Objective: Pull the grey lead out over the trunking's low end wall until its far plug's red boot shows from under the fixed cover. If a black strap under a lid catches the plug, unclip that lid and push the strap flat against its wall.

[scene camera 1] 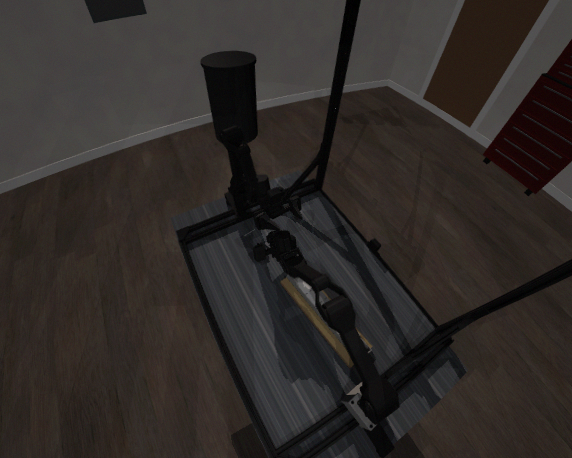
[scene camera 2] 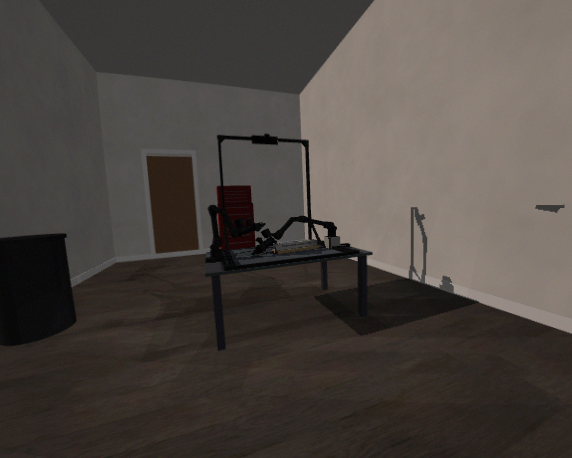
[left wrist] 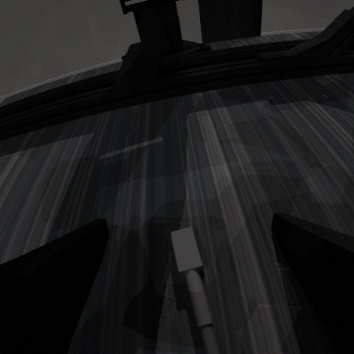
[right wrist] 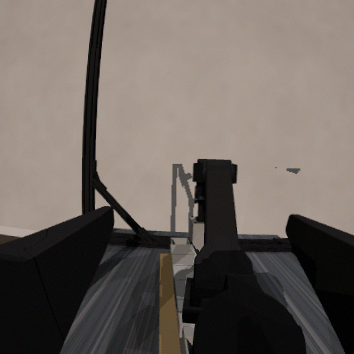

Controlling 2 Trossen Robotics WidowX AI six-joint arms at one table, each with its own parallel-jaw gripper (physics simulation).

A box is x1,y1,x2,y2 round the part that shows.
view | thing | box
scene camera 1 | my right gripper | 253,187,301,230
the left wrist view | my left gripper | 0,212,353,353
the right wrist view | my right gripper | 0,206,353,353
